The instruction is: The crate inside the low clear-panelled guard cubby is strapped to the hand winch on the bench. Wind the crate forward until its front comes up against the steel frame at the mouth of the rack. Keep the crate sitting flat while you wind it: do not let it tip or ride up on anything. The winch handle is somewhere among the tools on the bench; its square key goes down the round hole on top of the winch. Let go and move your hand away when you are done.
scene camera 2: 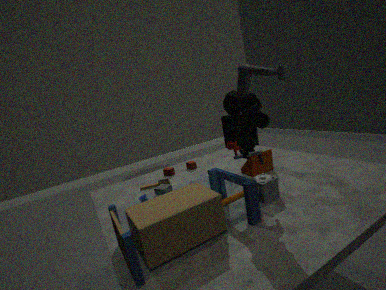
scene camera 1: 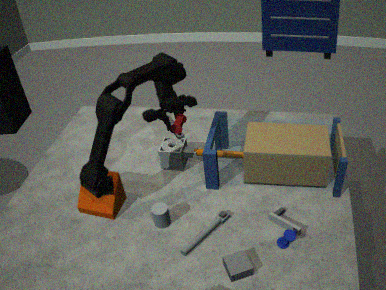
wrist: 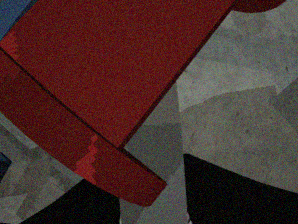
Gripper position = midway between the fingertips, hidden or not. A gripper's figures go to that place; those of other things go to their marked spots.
Labels:
My gripper (wrist: 148, 167): 10 cm from the lens. A red handle (wrist: 84, 84): 3 cm from the lens.

